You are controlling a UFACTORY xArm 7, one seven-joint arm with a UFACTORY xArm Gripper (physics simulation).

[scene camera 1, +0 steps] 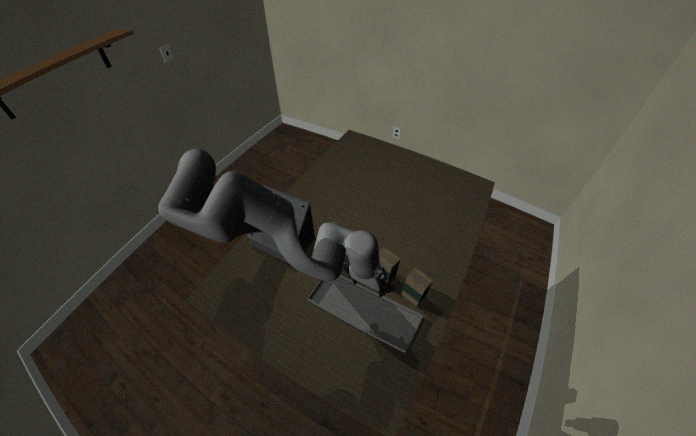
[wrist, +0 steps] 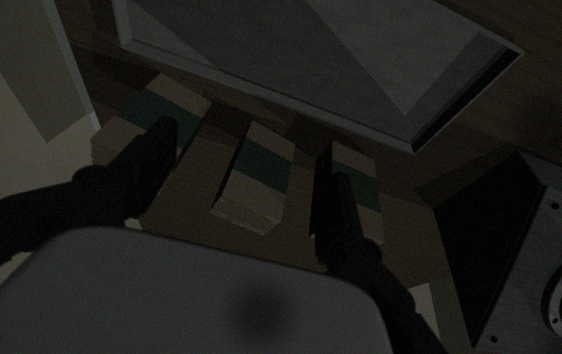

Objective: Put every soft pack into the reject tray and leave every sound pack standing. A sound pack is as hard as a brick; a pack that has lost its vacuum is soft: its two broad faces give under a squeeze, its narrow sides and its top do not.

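Places are measured from the arm's base along level axes (x back, y right, z up), in centimetres.
Where they show: gripper, fingertip midpoint: (scene camera 1: 369, 286) (wrist: 254, 165).
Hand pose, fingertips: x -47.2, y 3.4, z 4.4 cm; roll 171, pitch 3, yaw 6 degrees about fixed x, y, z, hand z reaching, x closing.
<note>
Things, the pixels of their top centre, and the offset from my fingertips. Level surfaces: height alone.
- middle pack, top centre: (wrist: 243, 217) (scene camera 1: 387, 257) dx +2.6, dy -15.5, dz -5.1 cm
- right pack, top centre: (wrist: 350, 195) dx +15.0, dy -10.9, dz -11.1 cm
- grey reject tray, top centre: (wrist: 299, 45) (scene camera 1: 365, 307) dx +0.4, dy +0.6, dz -17.0 cm
- brown mat, surface height: dz -19.2 cm
Three tan packs with green bands stand in a row beside the tray. The left pack in the wrist view (wrist: 162, 107) is also the outer one in the scene view (scene camera 1: 417, 286). The middle pack (wrist: 262, 165) (scene camera 1: 391, 262) stands between the other two. The right pack (wrist: 365, 187) stands nearest the robot base and is mostly hidden by the arm in the scene view. The grey reject tray (scene camera 1: 344, 305) (wrist: 300, 60) holds no pack. My gripper (wrist: 254, 165) is open and empty above the row. In the wrist view its fingers overlap the left and right packs, with the middle pack between them. Softness cannot be seen.
The robot base (scene camera 1: 296, 205) (wrist: 517, 280) is beside the right pack's end of the row. The tray's long rim runs close along the row. A brown mat (scene camera 1: 410, 190) lies under the packs and tray. Walls and a wooden wall rail (scene camera 1: 66, 59) stand farther off.
</note>
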